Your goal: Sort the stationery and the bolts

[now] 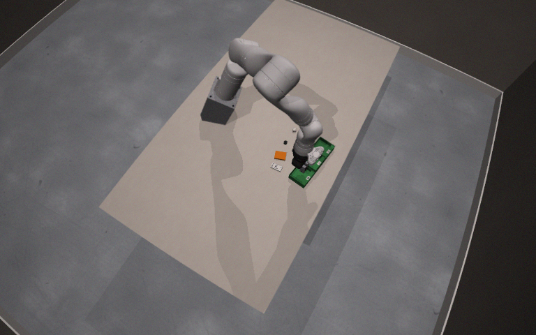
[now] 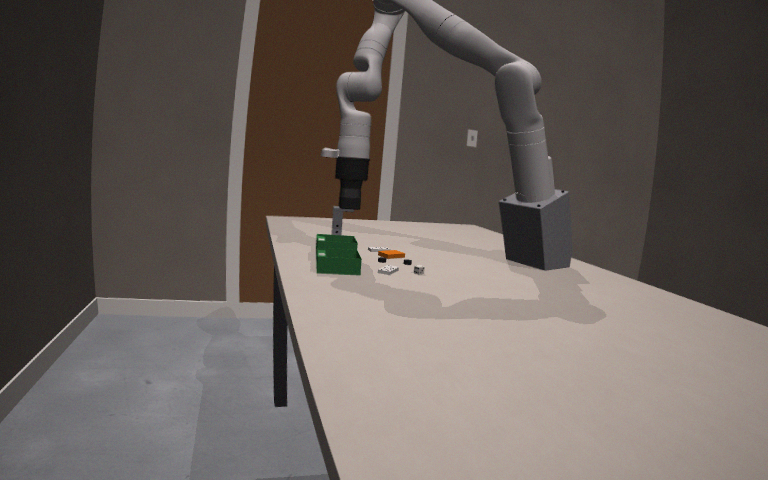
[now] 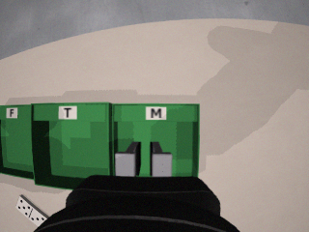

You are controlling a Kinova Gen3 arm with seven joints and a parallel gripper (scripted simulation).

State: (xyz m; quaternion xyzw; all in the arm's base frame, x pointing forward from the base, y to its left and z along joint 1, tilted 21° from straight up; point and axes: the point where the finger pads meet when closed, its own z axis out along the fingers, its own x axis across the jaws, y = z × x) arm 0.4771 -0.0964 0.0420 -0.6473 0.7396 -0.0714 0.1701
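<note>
The green three-compartment bin is 70 mm to the left of my hand, 40 mm below it and 10 mm ahead of it. From my hand the other things lie so: orange flat block: 130 mm behind, 50 mm below, 30 mm to the left; then die: 180 mm to the left, 140 mm behind, 50 mm below.
</note>
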